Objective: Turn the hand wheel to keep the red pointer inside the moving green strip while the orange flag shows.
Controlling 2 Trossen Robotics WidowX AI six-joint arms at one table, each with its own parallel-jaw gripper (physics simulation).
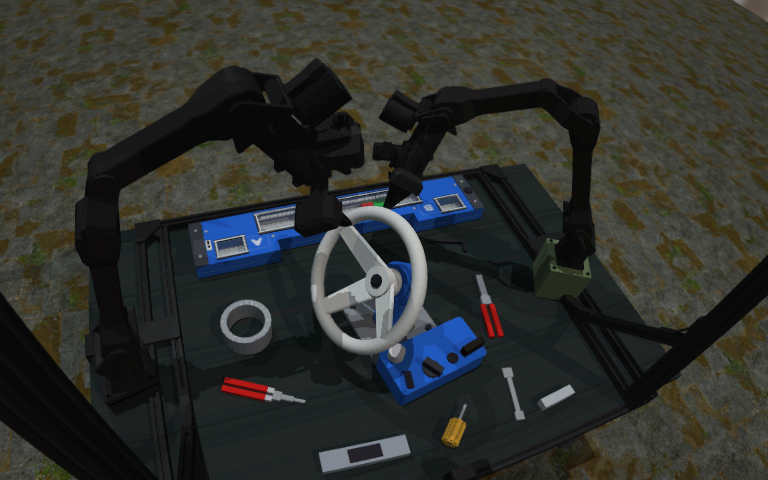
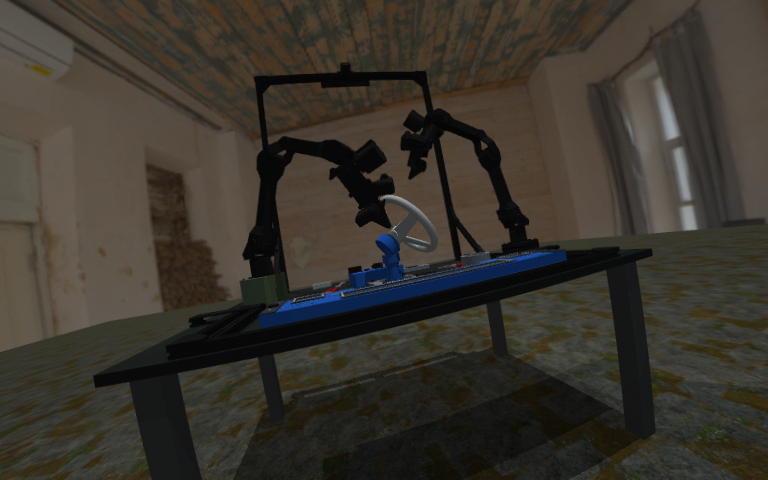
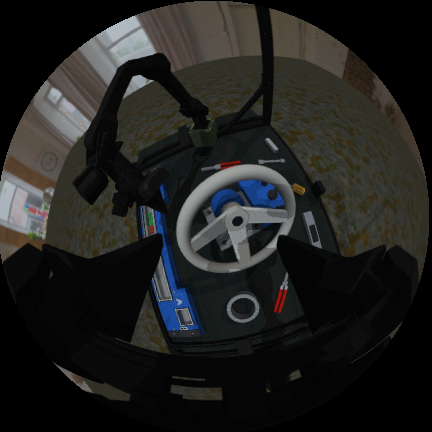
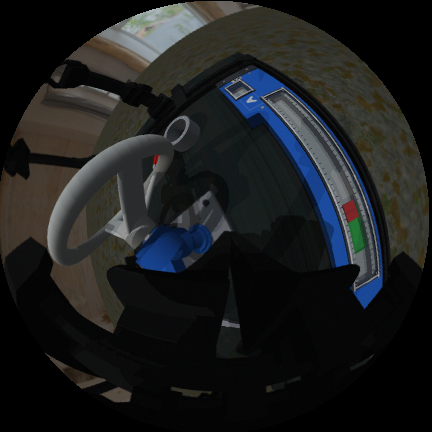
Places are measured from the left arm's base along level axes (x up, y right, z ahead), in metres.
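Pixels of known places: left gripper, fingertip midpoint: (image 1: 349, 198) (image 2: 408, 172) (image 3: 221, 240); right gripper, fingertip midpoint: (image 2: 389, 227) (image 3: 166, 212) (image 4: 228, 236); left arm's base, origin of the base link: (image 1: 123, 368) (image 2: 519, 241) (image 4: 155, 103); right arm's base, origin of the base link: (image 1: 569, 257) (image 2: 262, 276) (image 3: 201, 124).
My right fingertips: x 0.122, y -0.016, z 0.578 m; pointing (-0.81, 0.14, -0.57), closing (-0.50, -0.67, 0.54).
Observation:
For each thing: its middle in the pictures, then the offset to it from my right fingertips. "pt": a spot on its surface instead. Level surfaces: height alone.
- white hand wheel, body centre: (image 4: 126, 217) (image 1: 375, 280) (image 3: 237, 221) (image 2: 401, 231) dx -0.005, dy +0.137, dz -0.115 m
- blue gauge panel, its level: dx -0.139 m
- red pointer, surface spot: (image 4: 350, 210) (image 1: 368, 204) pt dx -0.139, dy -0.139, dz +0.069 m
- green strip, surface spot: (image 4: 356, 235) (image 1: 384, 202) pt dx -0.139, dy -0.127, dz +0.109 m
- grey tape roll, body centre: (image 1: 246, 327) (image 4: 180, 133) (image 3: 242, 305) (image 2: 476, 260) dx -0.155, dy +0.025, dz -0.331 m
- more red pliers, body centre: (image 1: 486, 305) (image 4: 220, 321) (image 3: 220, 166) dx -0.174, dy +0.225, dz +0.155 m
- wrench, body centre: (image 1: 513, 393) (image 3: 271, 160) dx -0.176, dy +0.418, dz +0.059 m
- yellow screwdriver, body centre: (image 1: 457, 424) (image 3: 293, 186) dx -0.163, dy +0.406, dz -0.086 m
- white block, body centre: (image 1: 556, 397) (image 2: 321, 285) (image 3: 271, 144) dx -0.169, dy +0.479, dz +0.127 m
- grey plate, surface spot: (image 1: 392, 448) pt dx -0.161, dy +0.378, dz -0.218 m
The white hand wheel (image 1: 420, 271) (image 2: 409, 225) (image 3: 235, 170) (image 4: 92, 167) stands tilted on its blue mount mid-table. Behind it lies the blue gauge panel (image 1: 263, 238) (image 4: 310, 173). On its scale the red pointer (image 1: 366, 205) (image 4: 350, 210) sits just beside the green strip (image 1: 378, 203) (image 4: 356, 235), touching its end. I see no orange flag. My right gripper (image 1: 396, 192) (image 2: 373, 216) (image 4: 228, 236) is shut and empty, close behind the wheel's top rim. My left gripper (image 1: 332, 190) (image 2: 414, 172) (image 3: 221, 240) is wide open and empty, high above the wheel.
A grey tape roll (image 1: 246, 345) and red pliers (image 1: 246, 390) lie front left. A blue control box (image 1: 449, 333), more red pliers (image 1: 491, 319), a wrench (image 1: 513, 392), a yellow screwdriver (image 1: 454, 430), a white block (image 1: 555, 396) and a grey plate (image 1: 392, 448) lie front right.

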